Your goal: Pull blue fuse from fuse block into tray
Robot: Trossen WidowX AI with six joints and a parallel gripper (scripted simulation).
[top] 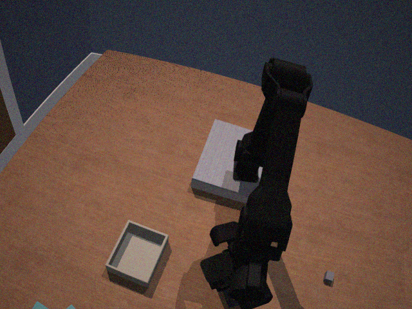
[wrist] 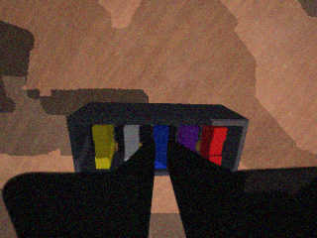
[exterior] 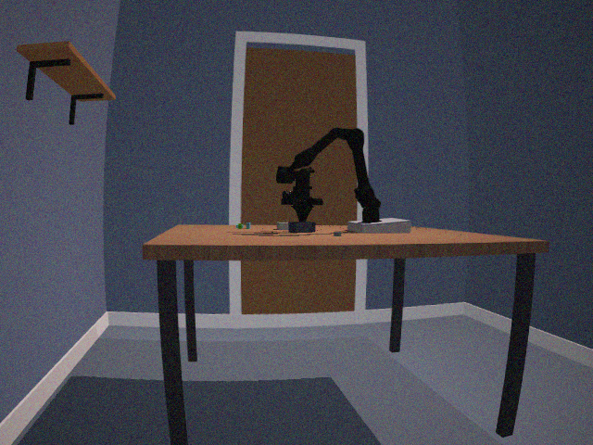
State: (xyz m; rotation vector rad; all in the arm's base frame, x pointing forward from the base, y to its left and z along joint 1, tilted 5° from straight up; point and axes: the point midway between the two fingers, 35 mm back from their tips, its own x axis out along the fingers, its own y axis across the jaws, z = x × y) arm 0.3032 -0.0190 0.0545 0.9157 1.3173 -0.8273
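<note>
Right now my gripper tip is 40 mm past the grey tray, 210 mm to the left of it and 30 mm above it. The rest, counted from my gripper tip: blue fuse 10 mm below; small grey cube 30 mm behind, 250 mm to the left, 30 mm below.
</note>
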